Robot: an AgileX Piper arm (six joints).
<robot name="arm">
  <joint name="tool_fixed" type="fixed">
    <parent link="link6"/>
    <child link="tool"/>
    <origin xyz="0 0 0" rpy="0 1.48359 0"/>
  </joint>
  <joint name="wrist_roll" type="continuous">
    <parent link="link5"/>
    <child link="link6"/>
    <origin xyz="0.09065 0 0.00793" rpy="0 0 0"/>
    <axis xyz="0.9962 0 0.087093"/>
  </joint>
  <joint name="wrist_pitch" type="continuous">
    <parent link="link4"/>
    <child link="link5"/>
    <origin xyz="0 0 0" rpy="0 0 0"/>
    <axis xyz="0 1 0"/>
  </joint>
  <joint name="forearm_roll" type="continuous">
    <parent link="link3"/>
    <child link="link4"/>
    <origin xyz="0.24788 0 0.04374" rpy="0 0 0"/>
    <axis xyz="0.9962 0 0.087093"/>
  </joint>
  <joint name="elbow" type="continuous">
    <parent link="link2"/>
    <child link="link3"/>
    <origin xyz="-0.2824 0 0.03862" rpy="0 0 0"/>
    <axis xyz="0 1 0"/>
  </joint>
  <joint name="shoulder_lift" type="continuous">
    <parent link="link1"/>
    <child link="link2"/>
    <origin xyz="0 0 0" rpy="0 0 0"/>
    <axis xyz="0 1 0"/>
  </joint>
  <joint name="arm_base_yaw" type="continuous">
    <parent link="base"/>
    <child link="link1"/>
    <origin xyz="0 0 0.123" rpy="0 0 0"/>
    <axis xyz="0 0 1"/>
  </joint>
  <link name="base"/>
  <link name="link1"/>
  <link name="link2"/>
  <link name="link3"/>
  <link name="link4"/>
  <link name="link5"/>
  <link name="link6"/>
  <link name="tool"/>
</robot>
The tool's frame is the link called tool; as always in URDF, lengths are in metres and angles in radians. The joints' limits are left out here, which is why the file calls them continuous.
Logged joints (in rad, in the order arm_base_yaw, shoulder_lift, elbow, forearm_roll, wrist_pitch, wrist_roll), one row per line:
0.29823 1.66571 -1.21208 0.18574 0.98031 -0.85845
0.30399 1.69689 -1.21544 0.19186 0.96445 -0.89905
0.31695 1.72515 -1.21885 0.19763 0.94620 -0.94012
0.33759 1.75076 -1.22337 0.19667 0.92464 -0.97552
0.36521 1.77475 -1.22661 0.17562 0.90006 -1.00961
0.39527 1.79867 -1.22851 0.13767 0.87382 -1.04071
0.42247 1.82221 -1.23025 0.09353 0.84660 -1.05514
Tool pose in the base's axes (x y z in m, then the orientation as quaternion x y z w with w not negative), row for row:
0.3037 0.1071 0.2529 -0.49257 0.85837 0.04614 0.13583
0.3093 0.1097 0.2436 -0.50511 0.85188 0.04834 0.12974
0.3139 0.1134 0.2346 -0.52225 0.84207 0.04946 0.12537
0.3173 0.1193 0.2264 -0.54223 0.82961 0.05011 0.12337
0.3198 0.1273 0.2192 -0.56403 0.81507 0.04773 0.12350
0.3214 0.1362 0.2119 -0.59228 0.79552 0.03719 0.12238
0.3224 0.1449 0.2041 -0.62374 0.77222 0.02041 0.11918
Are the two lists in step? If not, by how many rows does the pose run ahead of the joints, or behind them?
The pose runs 1 row behind the joints: the pose in row i belongs to the joints in row i - 1.
